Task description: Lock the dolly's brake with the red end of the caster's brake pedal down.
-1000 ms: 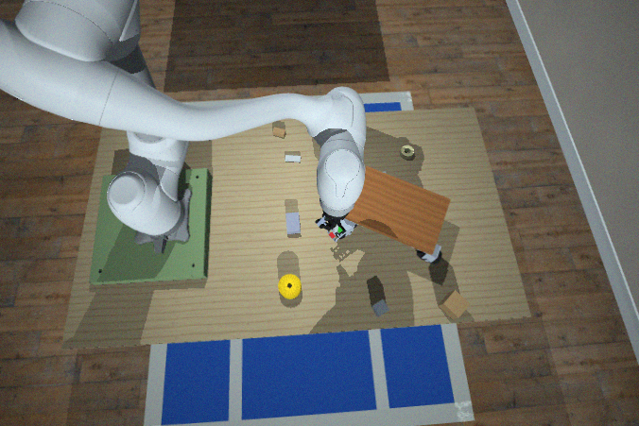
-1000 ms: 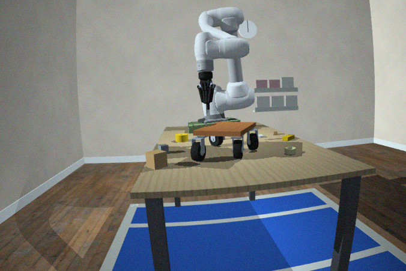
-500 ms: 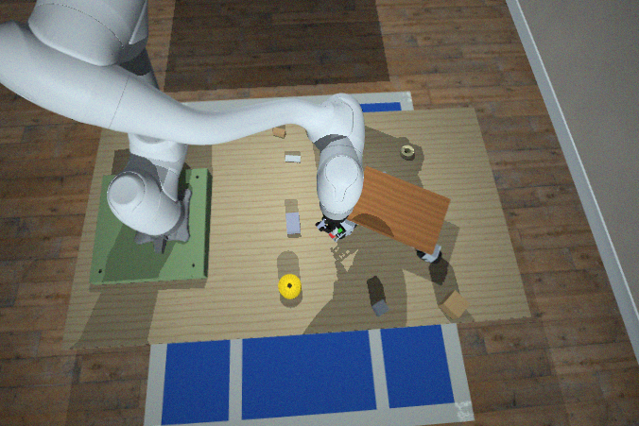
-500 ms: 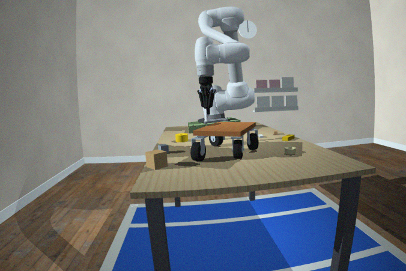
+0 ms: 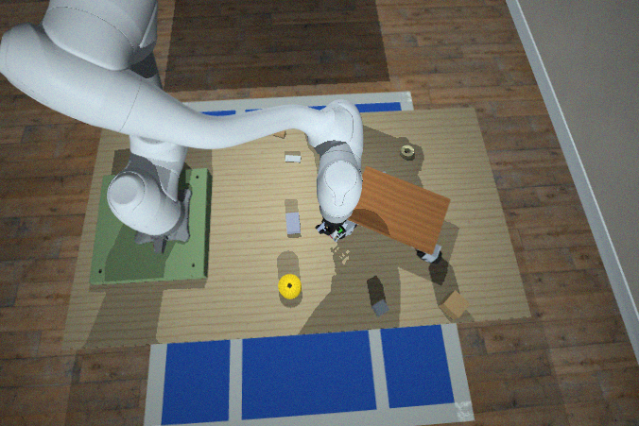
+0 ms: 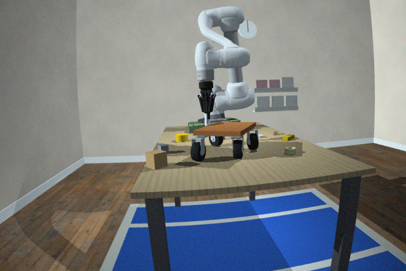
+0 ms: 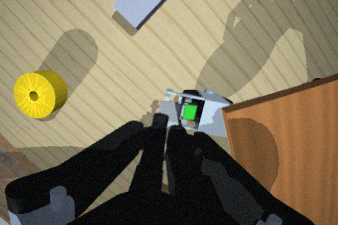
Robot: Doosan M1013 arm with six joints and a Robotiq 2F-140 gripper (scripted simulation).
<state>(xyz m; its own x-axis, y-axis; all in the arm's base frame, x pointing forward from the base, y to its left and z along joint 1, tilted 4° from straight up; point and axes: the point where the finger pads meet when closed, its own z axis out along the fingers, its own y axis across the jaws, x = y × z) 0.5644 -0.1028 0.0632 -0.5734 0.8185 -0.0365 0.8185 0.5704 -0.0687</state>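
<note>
My hand is 6 cm above the brake pedal, 1 cm to the right of it and 1 cm short of it. The rest, counted from my hand: white piece 33 cm to the left, 13 cm below, 12 cm behind; then grey cube 23 cm to the right, 14 cm ahead, 12 cm below; then pale lilac block 13 cm behind, 12 cm below, 7 cm to the left.
</note>
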